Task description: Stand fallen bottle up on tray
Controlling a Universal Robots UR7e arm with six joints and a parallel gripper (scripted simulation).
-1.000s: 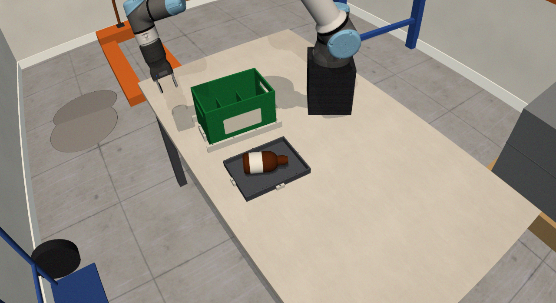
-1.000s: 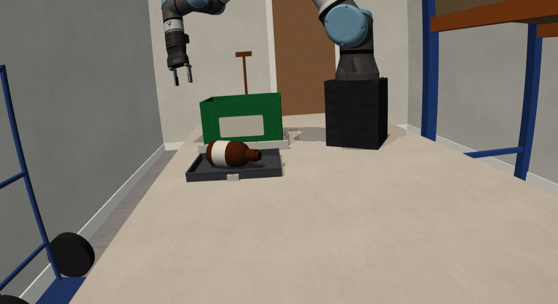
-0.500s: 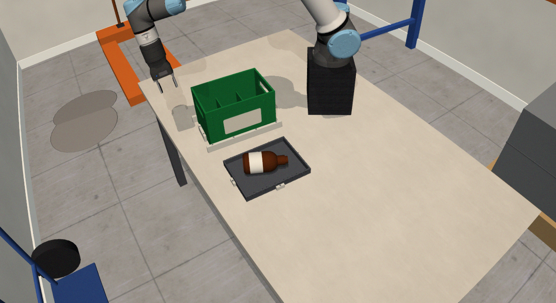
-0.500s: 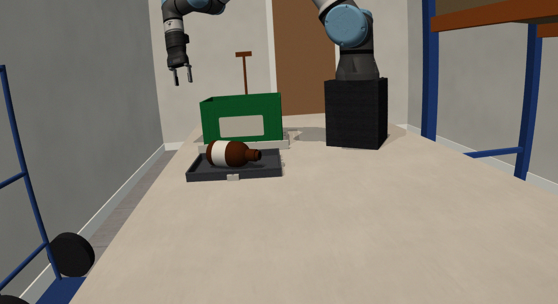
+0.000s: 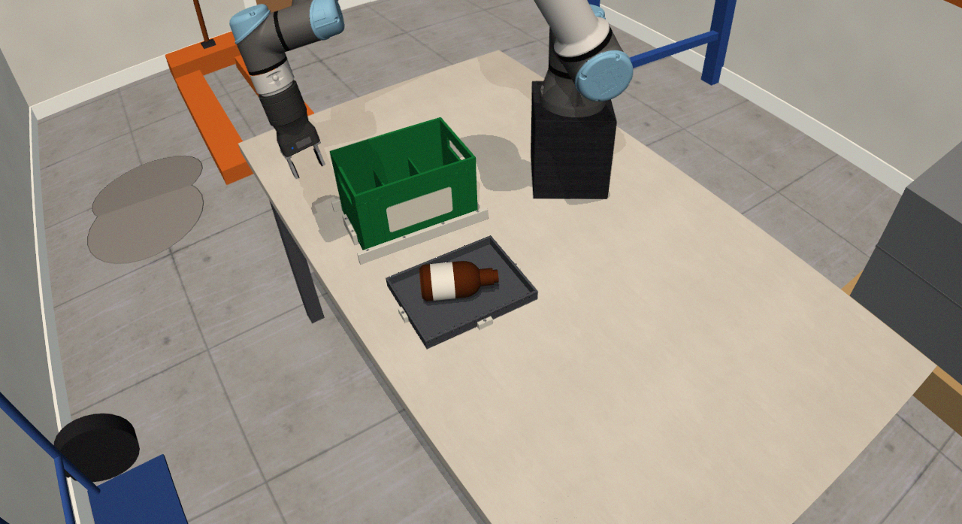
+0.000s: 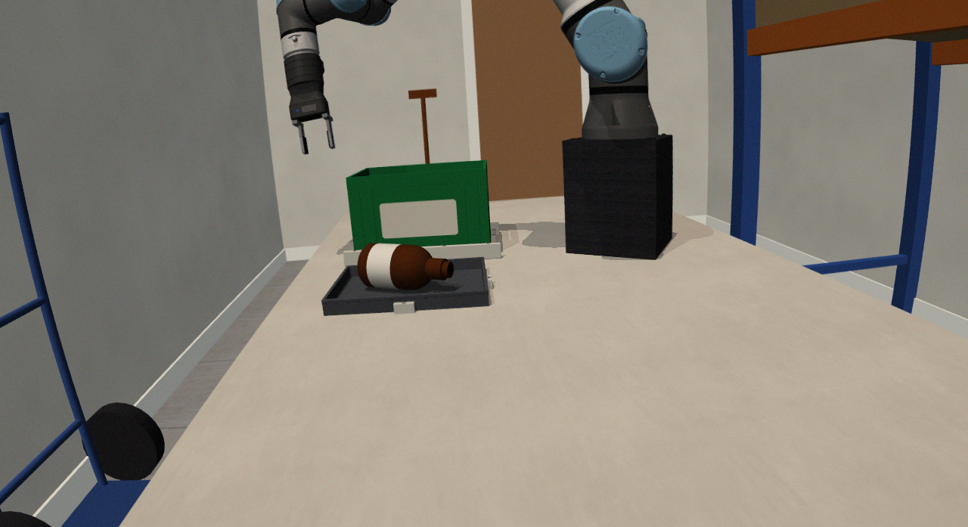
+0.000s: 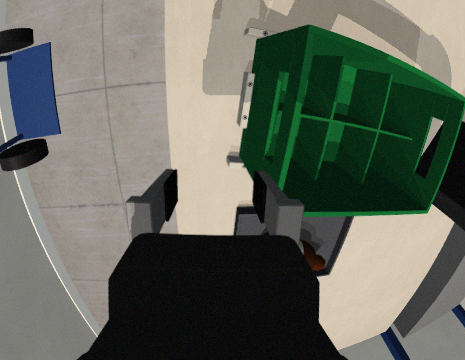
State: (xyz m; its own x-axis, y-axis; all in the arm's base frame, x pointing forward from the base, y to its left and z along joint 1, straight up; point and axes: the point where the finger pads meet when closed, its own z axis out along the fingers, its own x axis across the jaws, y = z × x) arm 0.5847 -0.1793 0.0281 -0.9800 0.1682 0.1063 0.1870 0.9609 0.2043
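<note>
Now: the brown bottle 140 mm behind my hand, 300 mm to the left of it and 200 mm below it. Also, from my hand: green crate: 210 mm behind, 30 mm to the left, 160 mm below; tray: 140 mm behind, 300 mm to the left, 230 mm below.
</note>
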